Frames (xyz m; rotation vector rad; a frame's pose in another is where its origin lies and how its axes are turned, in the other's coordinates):
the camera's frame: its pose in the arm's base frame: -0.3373 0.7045 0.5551 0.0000 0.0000 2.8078
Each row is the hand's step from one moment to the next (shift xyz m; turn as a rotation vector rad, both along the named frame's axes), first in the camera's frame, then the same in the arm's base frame.
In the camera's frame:
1: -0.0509 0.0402 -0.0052 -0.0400 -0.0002 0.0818
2: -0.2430 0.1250 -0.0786 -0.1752 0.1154 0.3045
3: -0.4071 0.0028 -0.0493 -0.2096 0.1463 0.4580
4: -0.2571 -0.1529 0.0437 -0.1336 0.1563 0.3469
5: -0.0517 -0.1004 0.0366 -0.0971 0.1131 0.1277
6: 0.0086 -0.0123 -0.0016 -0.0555 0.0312 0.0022
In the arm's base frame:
1: 0.0349 -0.0547 -0.0052 0.0379 -0.0129 0.0818
2: 0.1886 -0.1977 -0.0786 0.1277 -0.1664 0.3045
3: 0.3837 -0.1360 -0.0493 0.1501 -0.2069 0.4580
4: 0.2930 0.0602 0.0437 0.0750 -0.1914 0.3469
5: 0.0817 0.0779 0.0366 0.0547 -0.1387 0.1277
6: -0.0041 0.0144 -0.0016 0.0422 -0.0477 0.0022

